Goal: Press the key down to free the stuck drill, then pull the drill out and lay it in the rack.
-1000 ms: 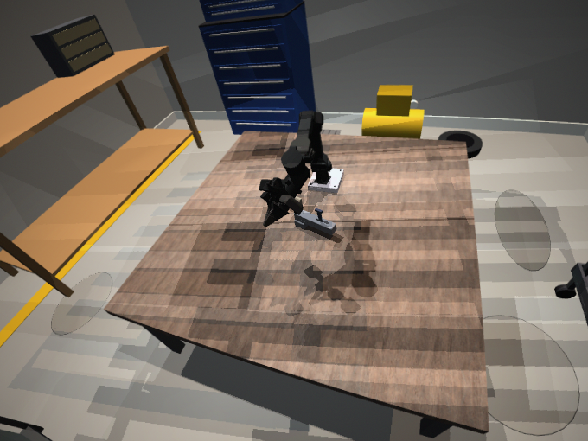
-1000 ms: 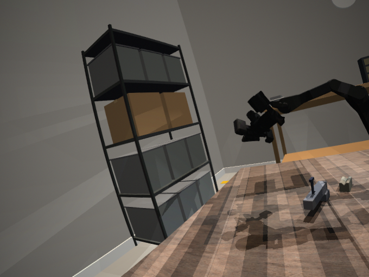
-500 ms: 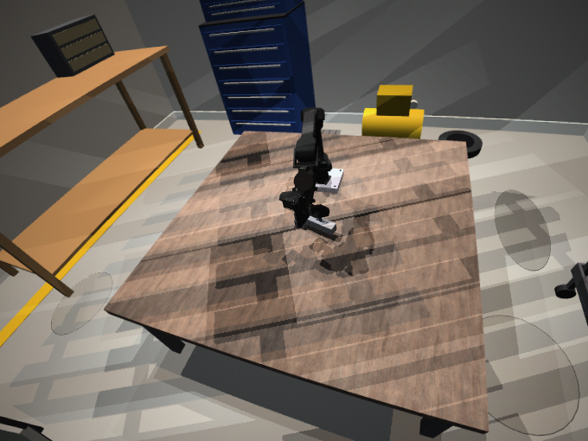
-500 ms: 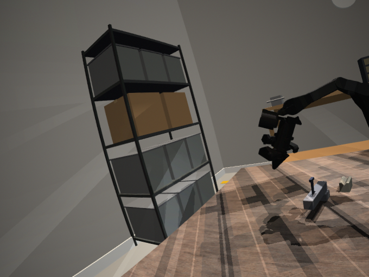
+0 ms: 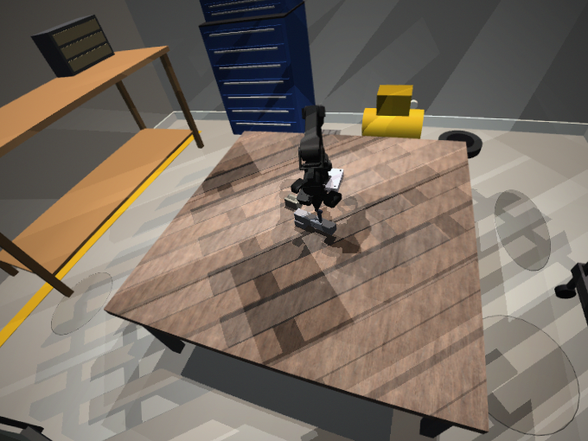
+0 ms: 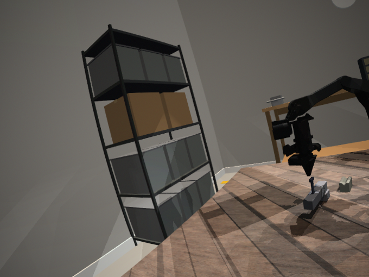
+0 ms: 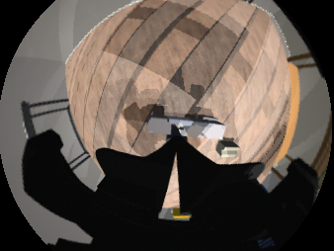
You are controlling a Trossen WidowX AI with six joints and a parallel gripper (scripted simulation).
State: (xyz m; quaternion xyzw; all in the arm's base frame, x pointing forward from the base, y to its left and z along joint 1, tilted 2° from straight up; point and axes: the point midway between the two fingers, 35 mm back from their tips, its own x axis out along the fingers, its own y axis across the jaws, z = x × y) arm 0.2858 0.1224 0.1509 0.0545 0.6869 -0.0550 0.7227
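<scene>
Right now the dark key is 4 cm below my gripper tip and 1 cm behind it. Round my gripper tip: small rack (19 cm to the right, 12 cm below, 11 cm behind); grey housing block (10 cm below, 3 cm to the right, 1 cm behind); drill (9 cm below, 5 cm to the right, 2 cm behind).
</scene>
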